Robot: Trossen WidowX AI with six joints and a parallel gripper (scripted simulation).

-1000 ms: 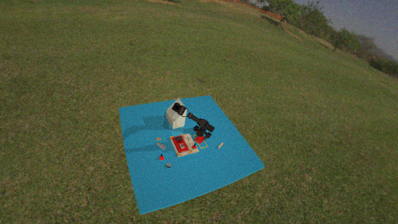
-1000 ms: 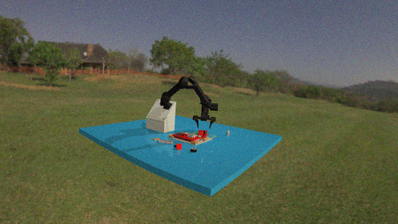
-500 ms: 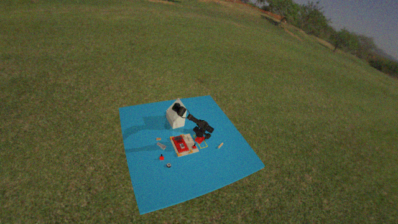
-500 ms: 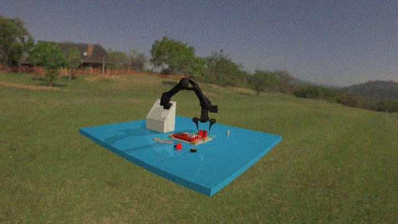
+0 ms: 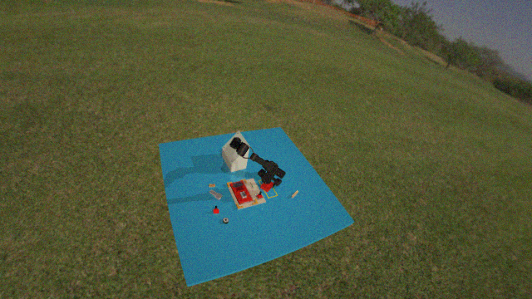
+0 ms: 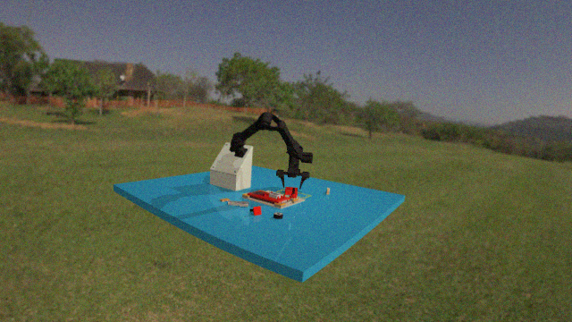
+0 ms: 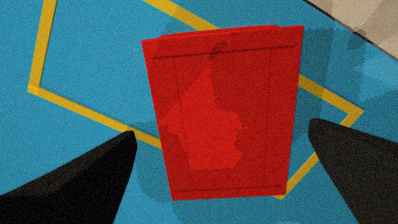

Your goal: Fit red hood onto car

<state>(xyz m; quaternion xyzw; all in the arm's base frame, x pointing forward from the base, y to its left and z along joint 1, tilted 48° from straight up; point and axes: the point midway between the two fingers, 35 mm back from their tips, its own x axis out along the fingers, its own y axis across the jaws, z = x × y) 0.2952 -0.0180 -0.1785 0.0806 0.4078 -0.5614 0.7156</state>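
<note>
The red hood lies 1 cm below my gripper tip. From my gripper tip the other things lie so: grey piece (41 cm to the right, 5 cm behind, 2 cm below); beige jig (20 cm to the right, 2 cm below, 1 cm ahead); dark wheel (43 cm to the right, 19 cm ahead, 2 cm below).
</note>
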